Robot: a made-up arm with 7 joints. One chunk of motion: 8 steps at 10 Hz.
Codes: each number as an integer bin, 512 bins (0 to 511) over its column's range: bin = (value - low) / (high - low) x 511, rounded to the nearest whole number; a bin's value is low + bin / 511 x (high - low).
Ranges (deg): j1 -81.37..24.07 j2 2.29..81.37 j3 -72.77..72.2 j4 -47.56..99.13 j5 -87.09..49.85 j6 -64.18..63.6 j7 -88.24..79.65
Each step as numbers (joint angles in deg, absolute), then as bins.
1 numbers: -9.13 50.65 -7.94 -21.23 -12.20 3.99 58.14
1 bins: 350 312 229 92 279 273 446
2 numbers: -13.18 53.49 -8.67 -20.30 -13.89 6.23 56.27
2 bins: 330 331 226 95 273 282 440
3 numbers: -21.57 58.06 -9.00 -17.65 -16.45 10.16 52.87
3 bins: 290 360 225 104 264 297 429
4 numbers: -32.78 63.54 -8.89 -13.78 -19.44 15.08 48.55
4 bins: 235 396 225 118 252 317 416
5 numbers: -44.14 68.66 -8.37 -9.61 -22.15 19.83 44.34
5 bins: 180 429 227 132 242 336 404
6 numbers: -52.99 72.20 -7.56 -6.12 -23.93 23.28 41.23
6 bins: 138 452 230 144 236 350 394
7 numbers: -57.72 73.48 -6.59 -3.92 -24.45 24.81 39.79
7 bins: 115 460 233 152 234 356 390
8 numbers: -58.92 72.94 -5.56 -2.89 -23.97 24.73 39.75
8 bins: 109 457 237 156 236 356 390
